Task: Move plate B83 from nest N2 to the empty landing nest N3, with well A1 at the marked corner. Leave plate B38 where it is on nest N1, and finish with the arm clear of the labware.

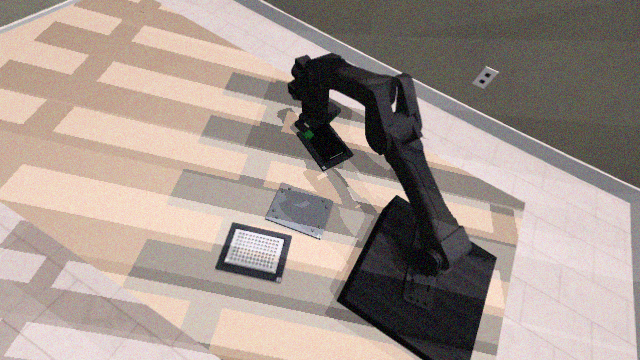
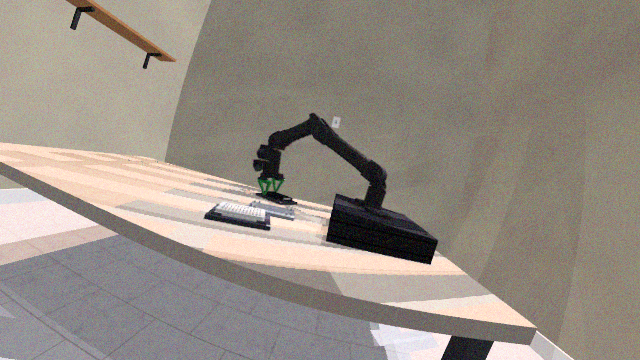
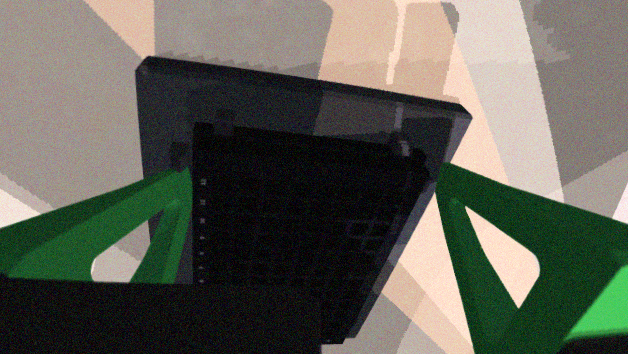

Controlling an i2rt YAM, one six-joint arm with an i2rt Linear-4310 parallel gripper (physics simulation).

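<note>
A black well plate [image 1: 330, 147] [image 2: 278, 196] [image 3: 307, 220], plate B83, sits on its dark nest [image 1: 315, 157] [image 3: 245, 96] at the far side of the table. My gripper [image 1: 315, 134] [image 2: 271, 191] [image 3: 314, 177] is open, low over this plate, with one green finger on each long side; I cannot tell whether the fingers touch it. A white well plate [image 1: 253, 251] [image 2: 239, 208], plate B38, sits on a black nest [image 1: 223, 263] near the front. A bare grey nest [image 1: 299, 210] [image 2: 279, 211] lies between the two plates.
The arm's black base block [image 1: 402, 304] [image 2: 380, 223] stands to the right of the nests. The table's grey edge [image 2: 250, 277] runs along the front. A wooden shelf [image 2: 121, 31] hangs on the wall, far off.
</note>
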